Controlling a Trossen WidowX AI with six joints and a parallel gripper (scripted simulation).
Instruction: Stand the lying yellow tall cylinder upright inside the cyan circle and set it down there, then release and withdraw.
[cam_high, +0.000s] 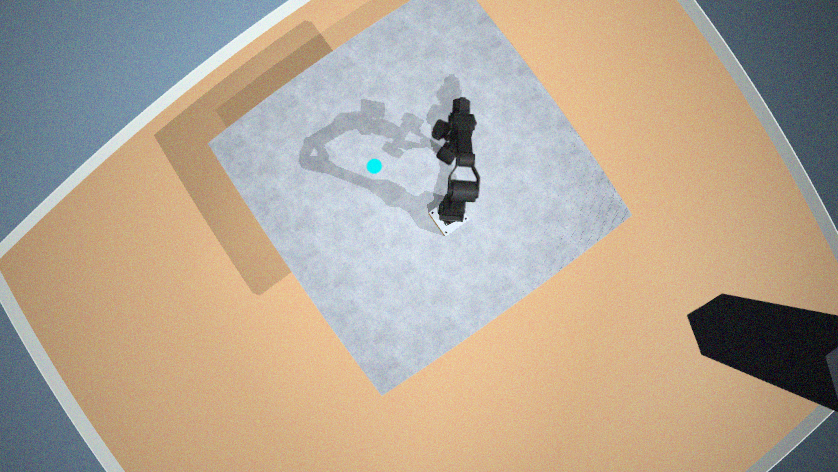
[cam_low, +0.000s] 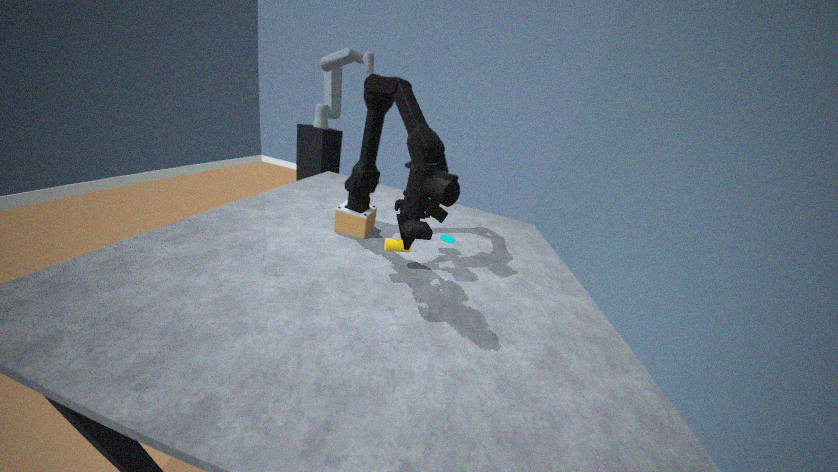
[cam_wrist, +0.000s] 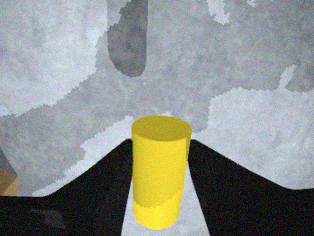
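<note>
The cyan circle lies 80 mm ahead of my gripper tip, 310 mm to the left of it and 80 mm below it. Also, from my gripper tip: yellow tall cylinder (20 mm behind, 10 mm to the right).
</note>
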